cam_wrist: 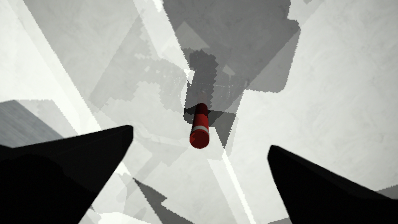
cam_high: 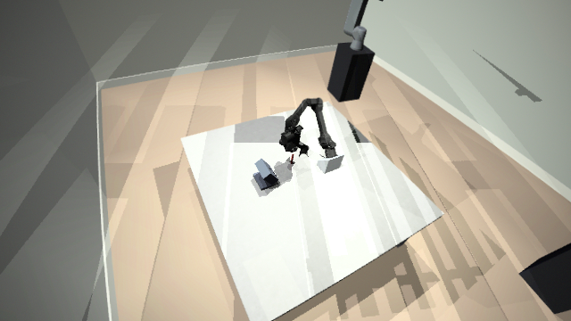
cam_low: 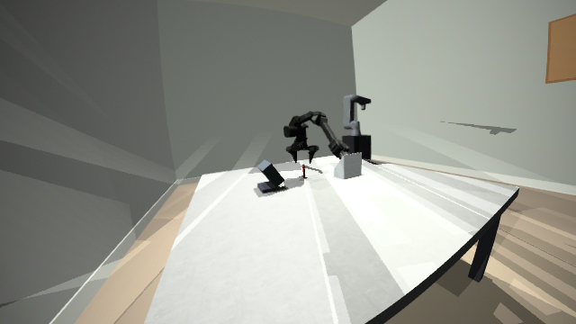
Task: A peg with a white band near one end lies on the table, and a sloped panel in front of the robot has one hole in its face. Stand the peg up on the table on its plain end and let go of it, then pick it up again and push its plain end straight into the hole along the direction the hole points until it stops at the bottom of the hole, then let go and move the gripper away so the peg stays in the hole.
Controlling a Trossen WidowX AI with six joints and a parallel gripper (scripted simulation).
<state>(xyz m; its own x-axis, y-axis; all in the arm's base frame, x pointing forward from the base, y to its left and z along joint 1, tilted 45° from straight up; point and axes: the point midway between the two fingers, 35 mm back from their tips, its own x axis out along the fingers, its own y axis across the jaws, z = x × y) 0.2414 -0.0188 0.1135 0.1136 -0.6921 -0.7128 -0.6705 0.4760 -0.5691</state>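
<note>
The red peg lies 3 cm below my gripper tip. Round my gripper tip: dark sloped panel: 21 cm ahead, 8 cm to the left, 1 cm below.
</note>
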